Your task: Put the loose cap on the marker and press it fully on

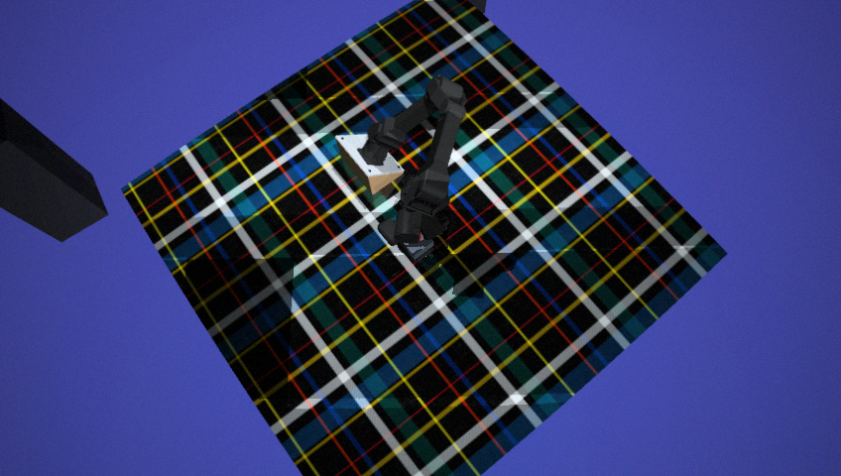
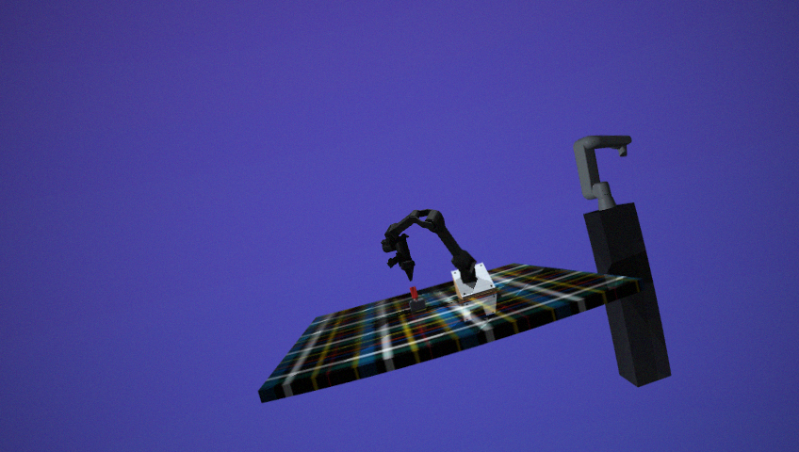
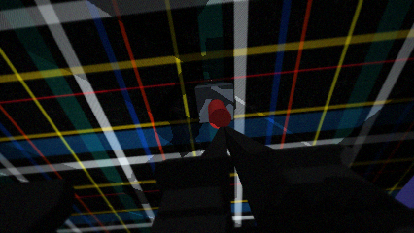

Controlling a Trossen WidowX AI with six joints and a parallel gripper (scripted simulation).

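Now: the red cap 60 mm below my gripper tip. Also, from my gripper tip: holder block (120 mm below).
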